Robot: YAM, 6 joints.
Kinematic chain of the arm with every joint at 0, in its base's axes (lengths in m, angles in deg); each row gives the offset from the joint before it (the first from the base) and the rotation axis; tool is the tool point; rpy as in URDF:
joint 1: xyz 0 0 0.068 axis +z
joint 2: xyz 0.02 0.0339 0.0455 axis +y
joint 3: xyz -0.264 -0.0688 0 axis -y
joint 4: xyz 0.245 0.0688 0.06 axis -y
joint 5: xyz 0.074 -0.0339 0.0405 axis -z
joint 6: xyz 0.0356 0 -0.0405 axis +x
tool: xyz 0 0 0 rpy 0 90 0
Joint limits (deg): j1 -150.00..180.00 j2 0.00..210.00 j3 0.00..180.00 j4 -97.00..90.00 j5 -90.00..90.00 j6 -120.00..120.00
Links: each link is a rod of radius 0.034 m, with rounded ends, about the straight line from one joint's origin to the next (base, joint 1, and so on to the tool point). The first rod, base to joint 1, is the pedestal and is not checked.
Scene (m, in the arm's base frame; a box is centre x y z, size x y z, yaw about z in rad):
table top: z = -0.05
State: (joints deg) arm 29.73 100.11 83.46 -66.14 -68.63 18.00
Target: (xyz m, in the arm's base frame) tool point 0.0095 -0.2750 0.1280
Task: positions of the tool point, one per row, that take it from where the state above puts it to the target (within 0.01 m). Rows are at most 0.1 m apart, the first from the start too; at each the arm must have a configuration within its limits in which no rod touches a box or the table.
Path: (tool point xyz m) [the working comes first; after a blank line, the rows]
Joints at the target: -94.30 111.44 61.15 -69.10 -57.65 18.00
Straight joint move there: clear.

1: 0.3058 0.1216 0.2557
2: 0.3229 0.0448 0.2374
3: 0.3202 -0.0329 0.2196
4: 0.2982 -0.1062 0.2024
5: 0.2592 -0.1704 0.1859
6: 0.2064 -0.2216 0.1702
7: 0.1440 -0.2568 0.1552
8: 0.0768 -0.2747 0.1412
9: 0.0095 -0.2750 0.1280

